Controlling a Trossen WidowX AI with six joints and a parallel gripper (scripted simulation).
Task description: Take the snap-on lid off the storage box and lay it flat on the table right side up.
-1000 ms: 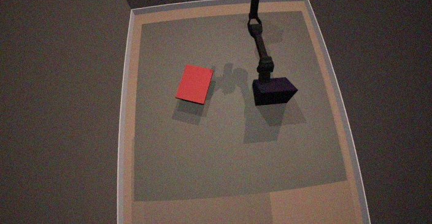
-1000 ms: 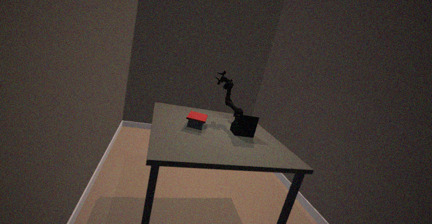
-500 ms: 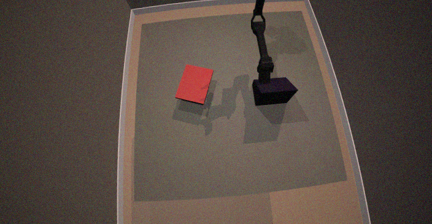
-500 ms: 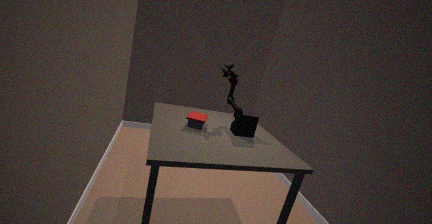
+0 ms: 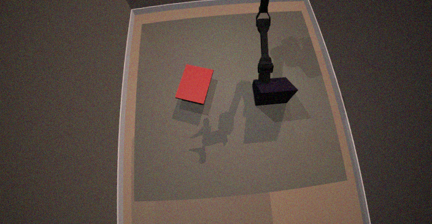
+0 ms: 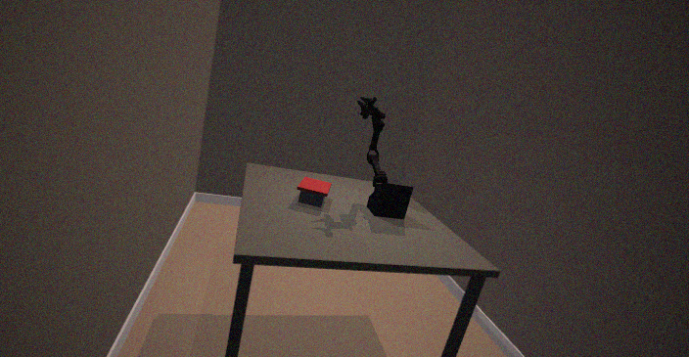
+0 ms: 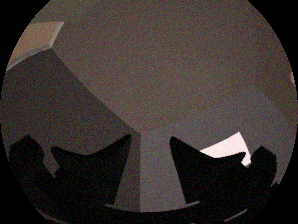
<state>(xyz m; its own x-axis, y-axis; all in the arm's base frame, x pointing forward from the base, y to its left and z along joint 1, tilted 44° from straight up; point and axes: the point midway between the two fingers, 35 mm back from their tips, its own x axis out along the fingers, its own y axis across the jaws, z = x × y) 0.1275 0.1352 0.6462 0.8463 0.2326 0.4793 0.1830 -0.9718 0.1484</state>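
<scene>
Right now my gripper tip is 57 cm above the red lid, 37 cm to the right of it and 22 cm short of it. Round my gripper tip: blue storage box 62 cm below, 37 cm to the left, 22 cm ahead.
</scene>
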